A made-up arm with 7 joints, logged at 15 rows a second.
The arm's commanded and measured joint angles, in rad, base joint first. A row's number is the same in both.
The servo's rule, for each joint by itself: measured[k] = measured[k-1] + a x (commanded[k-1-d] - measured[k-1]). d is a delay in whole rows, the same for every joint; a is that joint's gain. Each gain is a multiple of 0.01, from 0.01 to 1. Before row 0 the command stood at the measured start. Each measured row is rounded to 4 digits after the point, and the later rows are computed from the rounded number. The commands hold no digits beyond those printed.
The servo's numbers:
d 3
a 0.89 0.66 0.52 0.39 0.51 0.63 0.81
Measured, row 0:
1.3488 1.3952 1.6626 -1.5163 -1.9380 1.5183 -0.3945
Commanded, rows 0 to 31:
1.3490 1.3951 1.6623 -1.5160 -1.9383 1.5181 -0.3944
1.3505 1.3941 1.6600 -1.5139 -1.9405 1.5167 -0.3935
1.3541 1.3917 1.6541 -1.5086 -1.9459 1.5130 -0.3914
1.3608 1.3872 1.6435 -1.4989 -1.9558 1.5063 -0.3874
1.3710 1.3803 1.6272 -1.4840 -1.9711 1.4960 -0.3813
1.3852 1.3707 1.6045 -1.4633 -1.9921 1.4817 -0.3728
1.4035 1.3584 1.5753 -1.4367 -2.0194 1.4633 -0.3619
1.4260 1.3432 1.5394 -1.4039 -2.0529 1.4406 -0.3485
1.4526 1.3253 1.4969 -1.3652 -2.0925 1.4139 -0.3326
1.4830 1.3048 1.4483 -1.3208 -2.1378 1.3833 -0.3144
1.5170 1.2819 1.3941 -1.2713 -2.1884 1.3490 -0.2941
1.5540 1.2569 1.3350 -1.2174 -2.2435 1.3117 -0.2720
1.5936 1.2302 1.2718 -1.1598 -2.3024 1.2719 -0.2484
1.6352 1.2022 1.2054 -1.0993 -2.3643 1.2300 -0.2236
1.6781 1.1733 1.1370 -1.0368 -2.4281 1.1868 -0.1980
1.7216 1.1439 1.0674 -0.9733 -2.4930 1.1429 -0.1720
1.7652 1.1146 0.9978 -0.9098 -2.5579 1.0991 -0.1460
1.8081 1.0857 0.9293 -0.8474 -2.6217 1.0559 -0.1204
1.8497 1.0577 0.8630 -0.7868 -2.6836 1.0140 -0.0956
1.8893 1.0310 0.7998 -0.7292 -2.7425 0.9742 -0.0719
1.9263 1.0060 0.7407 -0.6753 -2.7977 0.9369 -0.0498
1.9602 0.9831 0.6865 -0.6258 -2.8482 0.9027 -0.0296
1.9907 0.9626 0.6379 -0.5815 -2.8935 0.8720 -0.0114
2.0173 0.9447 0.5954 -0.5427 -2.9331 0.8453 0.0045
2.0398 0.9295 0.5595 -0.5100 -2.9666 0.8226 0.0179
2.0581 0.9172 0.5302 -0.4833 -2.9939 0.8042 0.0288
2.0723 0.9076 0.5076 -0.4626 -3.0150 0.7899 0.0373
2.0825 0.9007 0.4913 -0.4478 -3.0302 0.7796 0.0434
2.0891 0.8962 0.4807 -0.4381 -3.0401 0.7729 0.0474
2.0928 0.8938 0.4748 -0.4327 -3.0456 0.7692 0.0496
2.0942 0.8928 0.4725 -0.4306 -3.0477 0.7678 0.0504
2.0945 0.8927 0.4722 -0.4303 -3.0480 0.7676 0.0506
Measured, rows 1 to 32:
1.3488 1.3952 1.6626 -1.5163 -1.9380 1.5183 -0.3945
1.3488 1.3952 1.6626 -1.5163 -1.9380 1.5183 -0.3945
1.3488 1.3952 1.6626 -1.5163 -1.9380 1.5183 -0.3945
1.3490 1.3951 1.6624 -1.5162 -1.9382 1.5182 -0.3944
1.3503 1.3944 1.6612 -1.5153 -1.9394 1.5173 -0.3937
1.3537 1.3926 1.6575 -1.5127 -1.9427 1.5146 -0.3918
1.3600 1.3890 1.6502 -1.5073 -1.9494 1.5094 -0.3882
1.3698 1.3833 1.6382 -1.4982 -1.9605 1.5010 -0.3826
1.3835 1.3750 1.6207 -1.4846 -1.9766 1.4888 -0.3747
1.4013 1.3640 1.5971 -1.4659 -1.9984 1.4727 -0.3643
1.4233 1.3503 1.5671 -1.4417 -2.0262 1.4525 -0.3515
1.4494 1.3338 1.5306 -1.4119 -2.0600 1.4282 -0.3362
1.4793 1.3147 1.4878 -1.3764 -2.0997 1.3999 -0.3185
1.5129 1.2931 1.4391 -1.3354 -2.1449 1.3678 -0.2987
1.5495 1.2692 1.3850 -1.2894 -2.1952 1.3325 -0.2771
1.5887 1.2435 1.3261 -1.2389 -2.2499 1.2943 -0.2539
1.6301 1.2162 1.2633 -1.1845 -2.3082 1.2538 -0.2294
1.6728 1.1879 1.1976 -1.1269 -2.3693 1.2116 -0.2040
1.7162 1.1589 1.1299 -1.0670 -2.4324 1.1683 -0.1781
1.7598 1.1297 1.0612 -1.0057 -2.4964 1.1247 -0.1521
1.8028 1.1007 0.9926 -0.9440 -2.5603 1.0814 -0.1264
1.8445 1.0723 0.9252 -0.8827 -2.6232 1.0389 -0.1015
1.8844 1.0450 0.8600 -0.8228 -2.6840 0.9981 -0.0775
1.9217 1.0193 0.7980 -0.7653 -2.7420 0.9595 -0.0551
1.9560 0.9954 0.7400 -0.7109 -2.7962 0.9237 -0.0344
1.9869 0.9738 0.6869 -0.6604 -2.8458 0.8911 -0.0158
2.0140 0.9546 0.6393 -0.6145 -2.8903 0.8622 0.0006
2.0370 0.9380 0.5978 -0.5737 -2.9292 0.8373 0.0146
2.0558 0.9243 0.5626 -0.5384 -2.9622 0.8164 0.0261
2.0705 0.9133 0.5340 -0.5088 -2.9891 0.7997 0.0352
2.0812 0.9050 0.5118 -0.4850 -3.0101 0.7870 0.0418
2.0882 0.8992 0.4956 -0.4667 -3.0254 0.7781 0.0463

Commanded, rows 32 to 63:
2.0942 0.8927 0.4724 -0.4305 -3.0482 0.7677 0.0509
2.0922 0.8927 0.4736 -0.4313 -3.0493 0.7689 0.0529
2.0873 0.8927 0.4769 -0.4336 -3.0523 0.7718 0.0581
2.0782 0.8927 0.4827 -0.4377 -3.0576 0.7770 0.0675
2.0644 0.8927 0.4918 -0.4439 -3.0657 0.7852 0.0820
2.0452 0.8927 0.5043 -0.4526 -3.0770 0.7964 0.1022
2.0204 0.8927 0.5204 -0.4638 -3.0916 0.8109 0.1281
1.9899 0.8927 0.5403 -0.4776 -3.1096 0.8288 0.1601
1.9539 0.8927 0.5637 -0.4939 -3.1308 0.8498 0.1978
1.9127 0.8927 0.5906 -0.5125 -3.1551 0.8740 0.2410
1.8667 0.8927 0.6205 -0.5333 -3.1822 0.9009 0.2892
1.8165 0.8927 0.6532 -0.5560 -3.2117 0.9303 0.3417
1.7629 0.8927 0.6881 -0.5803 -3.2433 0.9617 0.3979
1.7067 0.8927 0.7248 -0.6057 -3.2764 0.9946 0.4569
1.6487 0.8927 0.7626 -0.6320 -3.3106 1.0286 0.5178
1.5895 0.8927 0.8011 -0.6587 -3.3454 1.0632 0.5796
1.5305 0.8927 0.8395 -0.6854 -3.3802 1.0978 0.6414
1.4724 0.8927 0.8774 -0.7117 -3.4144 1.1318 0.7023
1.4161 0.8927 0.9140 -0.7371 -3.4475 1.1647 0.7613
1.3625 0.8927 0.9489 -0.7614 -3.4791 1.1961 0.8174
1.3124 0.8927 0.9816 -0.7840 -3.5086 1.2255 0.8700
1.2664 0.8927 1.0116 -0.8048 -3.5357 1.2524 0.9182
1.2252 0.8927 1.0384 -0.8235 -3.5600 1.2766 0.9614
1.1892 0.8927 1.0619 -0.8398 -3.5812 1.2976 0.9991
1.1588 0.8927 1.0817 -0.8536 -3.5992 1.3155 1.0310
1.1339 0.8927 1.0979 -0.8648 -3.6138 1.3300 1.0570
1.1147 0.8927 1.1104 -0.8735 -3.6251 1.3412 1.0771
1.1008 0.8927 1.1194 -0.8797 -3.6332 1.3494 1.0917
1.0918 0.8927 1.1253 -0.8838 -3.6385 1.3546 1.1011
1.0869 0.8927 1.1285 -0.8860 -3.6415 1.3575 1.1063
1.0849 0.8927 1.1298 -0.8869 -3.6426 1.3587 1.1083
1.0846 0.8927 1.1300 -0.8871 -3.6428 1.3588 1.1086
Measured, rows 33 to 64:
2.0923 0.8956 0.4848 -0.4534 -3.0357 0.7725 0.0490
2.0940 0.8938 0.4784 -0.4445 -3.0418 0.7695 0.0501
2.0944 0.8931 0.4752 -0.4390 -3.0450 0.7683 0.0505
2.0942 0.8928 0.4737 -0.4357 -3.0466 0.7679 0.0508
2.0924 0.8927 0.4736 -0.4340 -3.0480 0.7685 0.0525
2.0879 0.8927 0.4753 -0.4338 -3.0502 0.7706 0.0570
2.0793 0.8927 0.4791 -0.4353 -3.0540 0.7746 0.0655
2.0660 0.8927 0.4857 -0.4387 -3.0600 0.7813 0.0789
2.0475 0.8927 0.4954 -0.4441 -3.0687 0.7908 0.0978
2.0234 0.8927 0.5084 -0.4518 -3.0804 0.8035 0.1223
1.9936 0.8927 0.5250 -0.4619 -3.0953 0.8194 0.1529
1.9583 0.8927 0.5451 -0.4744 -3.1134 0.8386 0.1893
1.9177 0.8927 0.5688 -0.4893 -3.1347 0.8609 0.2312
1.8723 0.8927 0.5957 -0.5065 -3.1589 0.8861 0.2782
1.8226 0.8927 0.6256 -0.5258 -3.1858 0.9139 0.3296
1.7695 0.8927 0.6581 -0.5471 -3.2151 0.9440 0.3849
1.7136 0.8927 0.6928 -0.5700 -3.2464 0.9759 0.4432
1.6558 0.8927 0.7291 -0.5942 -3.2791 1.0091 0.5036
1.5968 0.8927 0.7665 -0.6194 -3.3129 1.0432 0.5652
1.5378 0.8927 0.8045 -0.6451 -3.3472 1.0776 0.6269
1.4796 0.8927 0.8424 -0.6711 -3.3815 1.1117 0.6880
1.4231 0.8927 0.8796 -0.6968 -3.4152 1.1451 0.7474
1.3692 0.8927 0.9156 -0.7220 -3.4478 1.1772 0.8041
1.3186 0.8927 0.9499 -0.7462 -3.4788 1.2076 0.8575
1.2721 0.8927 0.9820 -0.7691 -3.5078 1.2358 0.9067
1.2304 0.8927 1.0113 -0.7903 -3.5344 1.2615 0.9510
1.1937 0.8927 1.0376 -0.8096 -3.5583 1.2842 0.9900
1.1626 0.8927 1.0605 -0.8268 -3.5792 1.3039 1.0232
1.1371 0.8927 1.0799 -0.8416 -3.5968 1.3203 1.0506
1.1172 0.8927 1.0958 -0.8540 -3.6112 1.3335 1.0721
1.1026 0.8927 1.1081 -0.8640 -3.6224 1.3435 1.0880
1.0930 0.8927 1.1170 -0.8717 -3.6306 1.3505 1.0986

